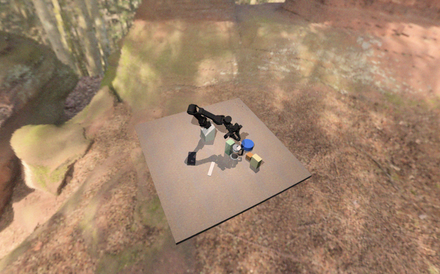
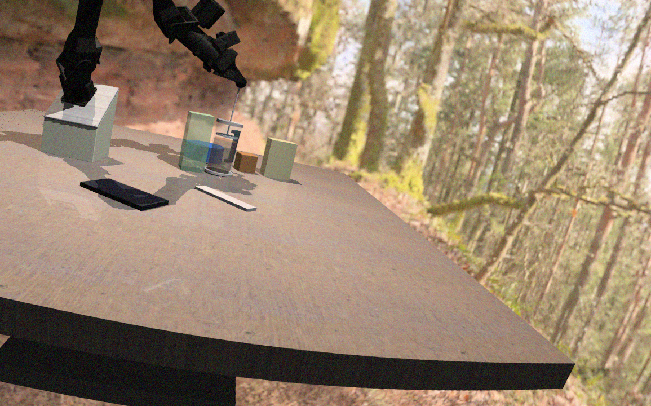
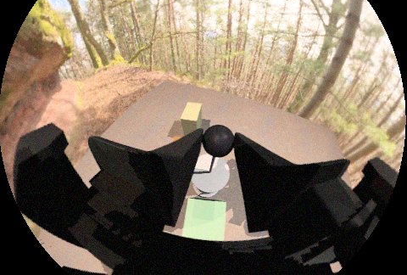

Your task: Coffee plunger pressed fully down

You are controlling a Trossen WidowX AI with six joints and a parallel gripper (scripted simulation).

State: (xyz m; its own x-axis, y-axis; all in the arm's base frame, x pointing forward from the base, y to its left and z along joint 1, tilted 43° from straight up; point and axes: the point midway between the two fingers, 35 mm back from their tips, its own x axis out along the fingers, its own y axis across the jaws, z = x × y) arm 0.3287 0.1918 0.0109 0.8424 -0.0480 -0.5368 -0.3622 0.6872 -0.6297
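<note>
Right now the glass coffee press is 120 mm below my gripper tip, 10 mm to the left of it and 10 mm behind it. The rest, counted from my gripper tip: yellow-green block (190 mm below, 140 mm ahead, 130 mm to the left); pale green block (170 mm below, 80 mm behind, 30 mm to the right); blue cylinder (220 mm below, 170 mm to the left, 90 mm behind).
</note>
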